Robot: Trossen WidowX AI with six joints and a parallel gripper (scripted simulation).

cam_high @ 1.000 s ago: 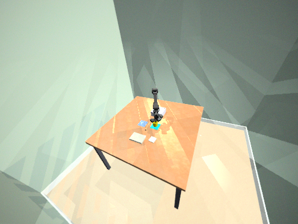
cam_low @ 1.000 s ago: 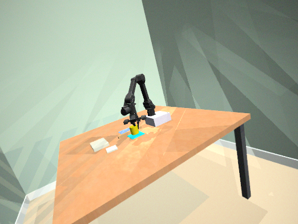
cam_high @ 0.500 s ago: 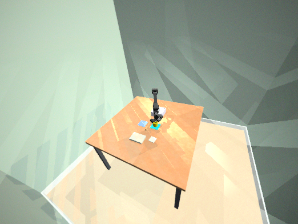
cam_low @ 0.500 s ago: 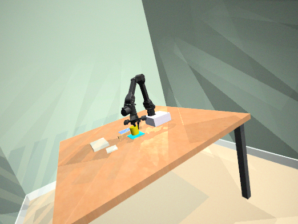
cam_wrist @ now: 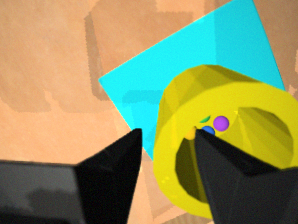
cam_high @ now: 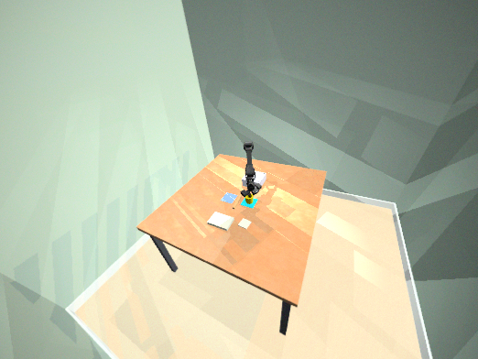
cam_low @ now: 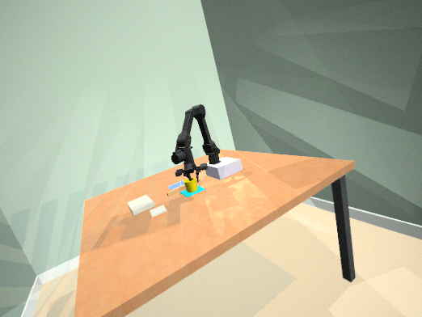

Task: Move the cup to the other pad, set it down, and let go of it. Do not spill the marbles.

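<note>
My gripper tip is 2 cm short of the cyan pad, 2 cm to the left of it and 5 cm above it. From my gripper tip the other things lie so: wooden bar 2 cm ahead, 12 cm to the right, 4 cm below; then light blue pad 2 cm ahead, 21 cm to the right, 5 cm below.
</note>
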